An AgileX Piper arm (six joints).
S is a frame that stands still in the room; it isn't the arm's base.
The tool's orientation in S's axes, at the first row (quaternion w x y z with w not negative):
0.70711 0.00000 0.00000 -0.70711
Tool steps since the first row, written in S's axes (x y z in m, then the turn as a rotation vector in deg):
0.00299 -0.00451 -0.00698 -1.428 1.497 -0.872
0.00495 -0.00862 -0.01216 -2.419 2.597 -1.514
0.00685 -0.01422 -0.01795 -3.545 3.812 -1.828
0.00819 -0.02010 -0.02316 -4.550 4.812 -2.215
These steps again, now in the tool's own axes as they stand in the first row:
0.00451 0.00299 -0.00698 -1.497 -1.428 -0.872
0.00862 0.00495 -0.01216 -2.597 -2.419 -1.514
0.01422 0.00685 -0.01795 -3.812 -3.545 -1.828
0.02010 0.00819 -0.02316 -4.812 -4.550 -2.215

